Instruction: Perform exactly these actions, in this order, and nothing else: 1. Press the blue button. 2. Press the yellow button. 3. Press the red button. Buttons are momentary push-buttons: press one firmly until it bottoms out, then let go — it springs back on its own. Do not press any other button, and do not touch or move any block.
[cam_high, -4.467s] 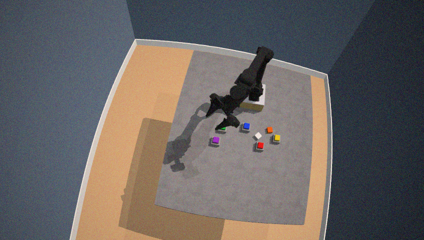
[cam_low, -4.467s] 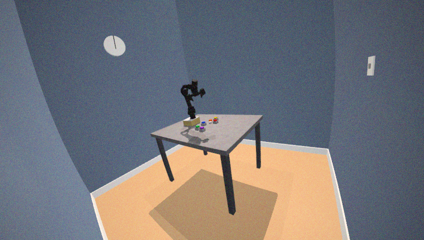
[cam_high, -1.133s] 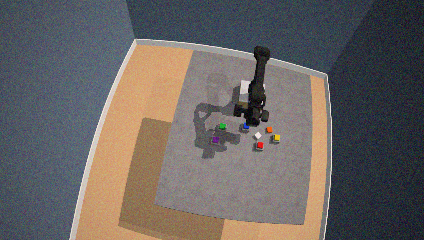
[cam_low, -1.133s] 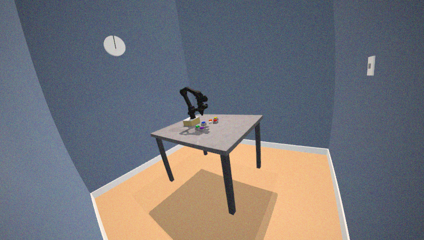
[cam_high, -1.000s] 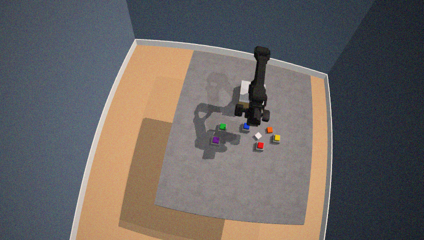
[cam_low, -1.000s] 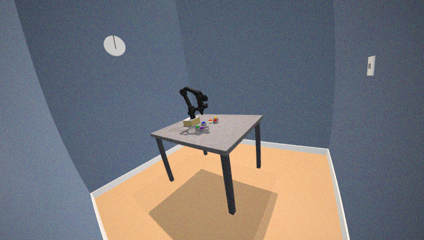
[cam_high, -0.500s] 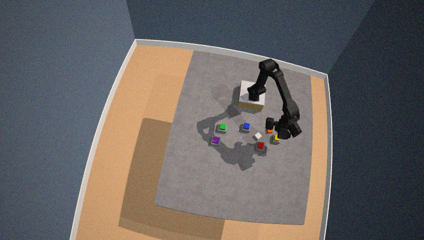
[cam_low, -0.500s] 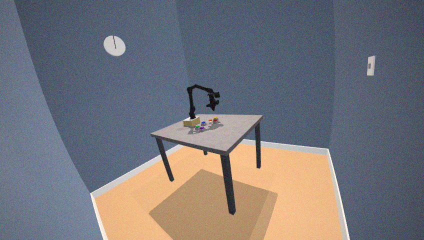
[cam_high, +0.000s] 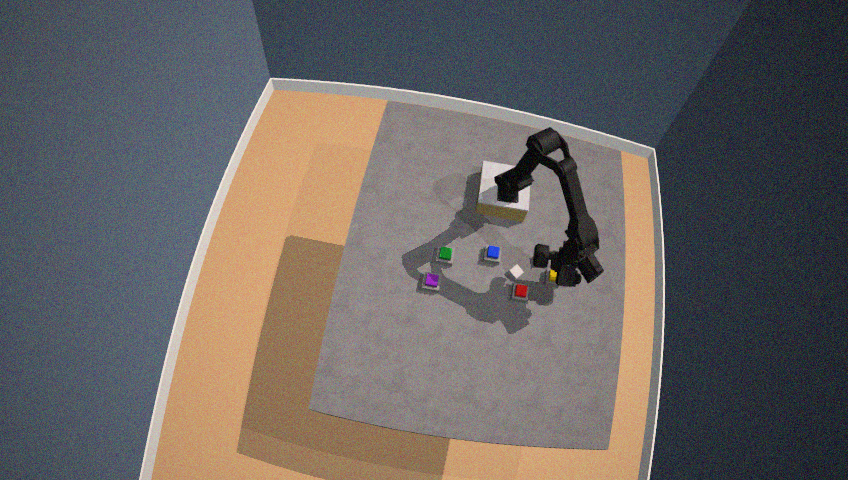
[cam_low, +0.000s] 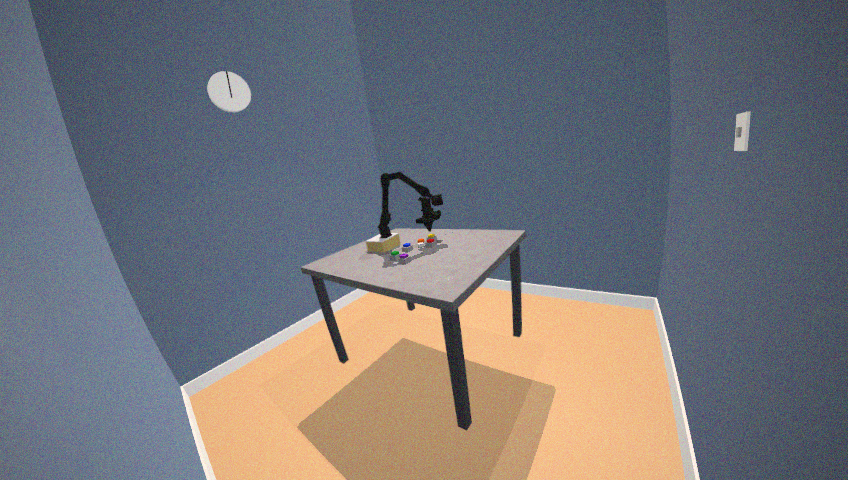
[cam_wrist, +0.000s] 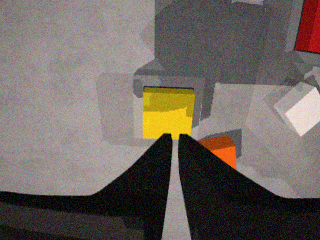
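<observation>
The yellow button lies 30 mm below my gripper tip. Round my gripper tip: white block: 120 mm to the right, 50 mm below; red button: 60 mm ahead, 100 mm to the right, 30 mm below; orange block: 50 mm behind, 40 mm to the right, 50 mm below.
</observation>
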